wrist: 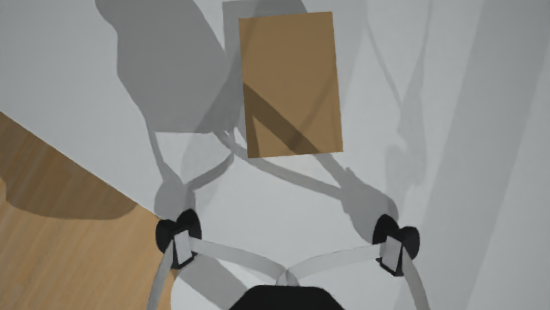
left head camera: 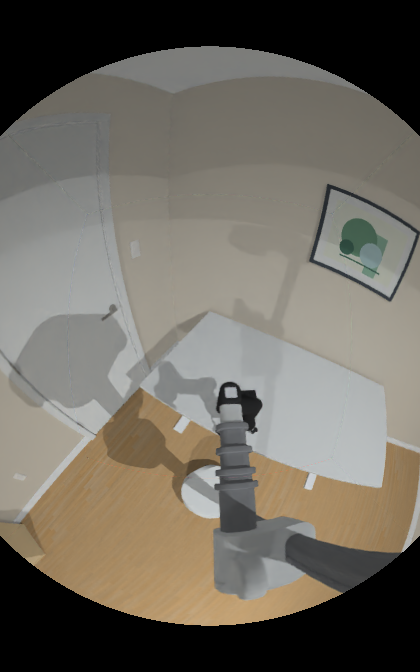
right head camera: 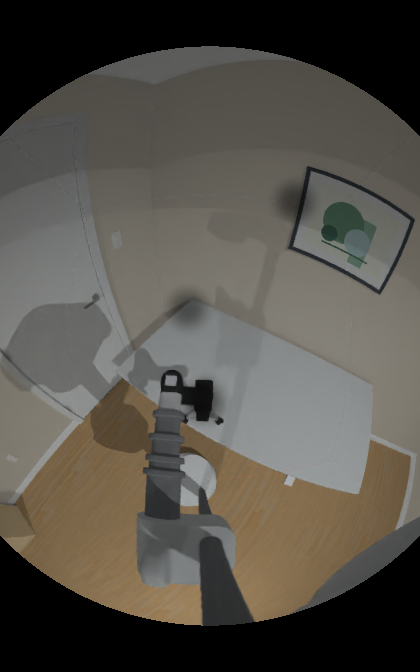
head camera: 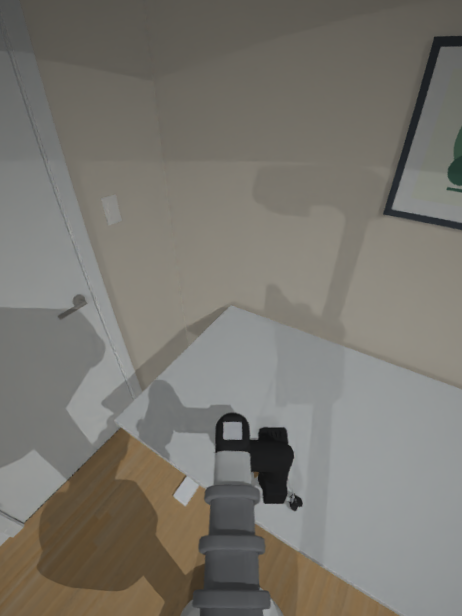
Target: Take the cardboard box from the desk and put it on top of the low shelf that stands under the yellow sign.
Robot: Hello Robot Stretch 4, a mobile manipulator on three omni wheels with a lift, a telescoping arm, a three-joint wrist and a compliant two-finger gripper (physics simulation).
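Places are measured from the robot's base along level axes (x left, y back, z up), in millimetres.
Pixels of known places: gripper, fingertip midpoint: (wrist: 286, 231) (head camera: 265, 504).
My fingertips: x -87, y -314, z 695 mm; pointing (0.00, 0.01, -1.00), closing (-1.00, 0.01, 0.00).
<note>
Behind a point stands the place of what it marks.
The brown cardboard box (wrist: 291, 85) @[x -89, y -418, z 743 mm] lies on the white desk (head camera: 390, 450) @[x -492, y -453, z 693 mm] (left head camera: 325, 410) (right head camera: 310, 410) (wrist: 60, 65) @[x 106, y -448, z 693 mm], seen from above in the upper middle of the wrist view. In the head views it is mostly or wholly hidden by the wrist and gripper. My gripper (wrist: 286, 231) @[x -87, y -314, z 695 mm] (right head camera: 202, 420) is open and points down over the desk near its front edge. The fingers stand wide apart, with no object between them; in the wrist view the box lies ahead of the fingertips. The low shelf and the yellow sign do not show.
A white round disc (left head camera: 200, 492) (right head camera: 200, 477) is in front of the desk. A door (head camera: 30, 250) @[x 697, y -892, z 1160 mm] (left head camera: 45, 260) is at the left, and a framed picture (left head camera: 365, 242) (right head camera: 350, 230) hangs behind the desk. A tan block-like object (left head camera: 20, 542) (right head camera: 15, 522) is at the lower left.
</note>
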